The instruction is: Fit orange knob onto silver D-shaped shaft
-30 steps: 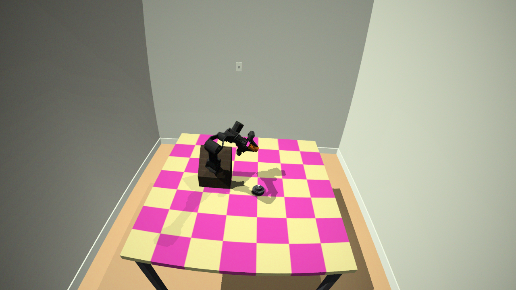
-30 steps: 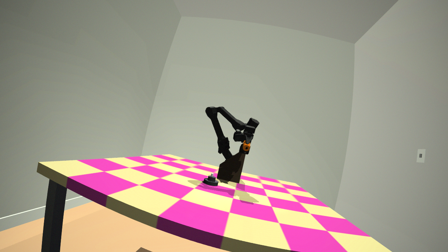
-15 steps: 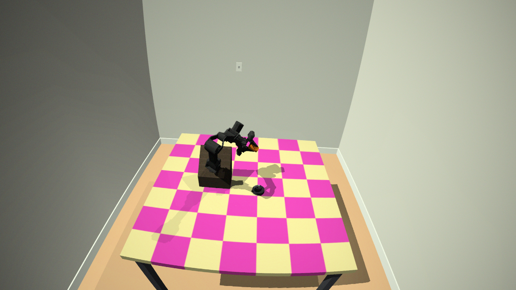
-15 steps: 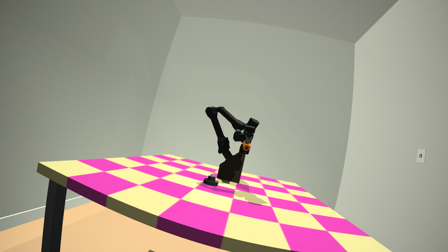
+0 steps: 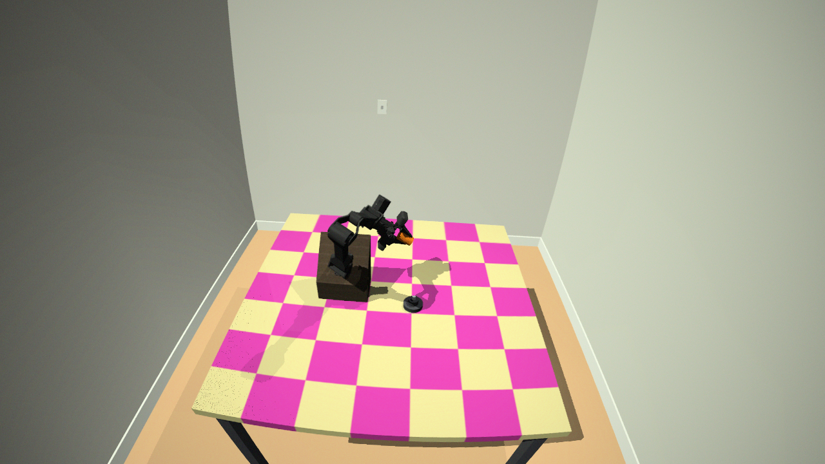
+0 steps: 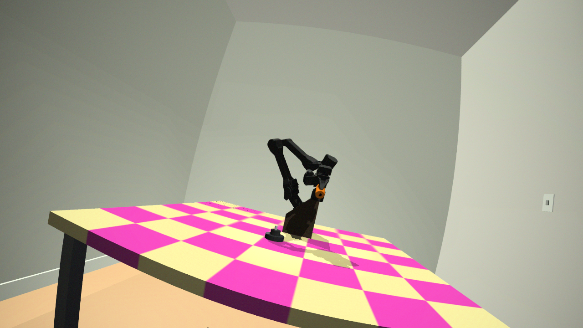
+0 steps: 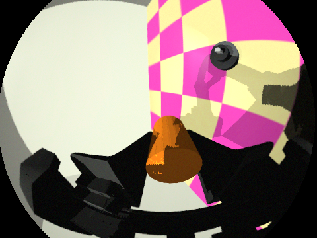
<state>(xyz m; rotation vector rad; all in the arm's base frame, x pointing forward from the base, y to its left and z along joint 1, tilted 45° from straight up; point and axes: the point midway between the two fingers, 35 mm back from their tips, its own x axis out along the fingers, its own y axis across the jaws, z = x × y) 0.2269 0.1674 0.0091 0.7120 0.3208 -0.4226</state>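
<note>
The orange knob lies 30 mm behind my gripper tip and 20 mm above it. Also, from my gripper tip: round dark pedestal: 210 mm below, 150 mm to the right, 40 mm ahead.
</note>
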